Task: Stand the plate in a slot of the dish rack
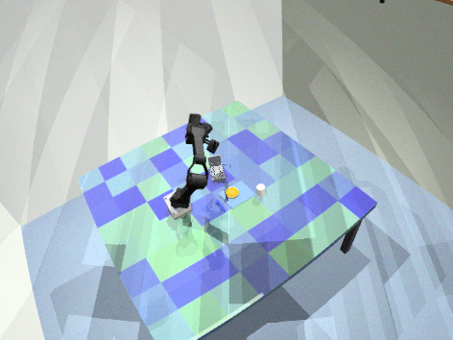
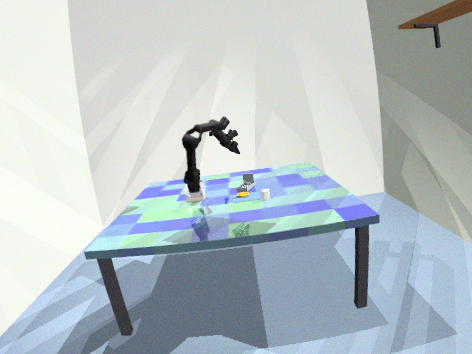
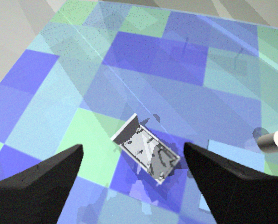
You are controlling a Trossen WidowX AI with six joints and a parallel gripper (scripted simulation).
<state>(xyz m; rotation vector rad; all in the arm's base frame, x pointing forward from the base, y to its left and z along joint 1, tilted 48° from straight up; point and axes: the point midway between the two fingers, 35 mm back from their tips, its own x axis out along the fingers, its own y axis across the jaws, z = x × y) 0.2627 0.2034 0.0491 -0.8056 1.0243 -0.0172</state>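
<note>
My gripper tip is now 190 mm to the left of the yellow plate and 220 mm above it. From my gripper tip the other things lie so: small blue object: 90 mm behind, 210 mm to the right, 230 mm below; small white cup: 130 mm ahead, 280 mm to the right, 210 mm below; dish rack: 20 mm ahead, 210 mm below.
</note>
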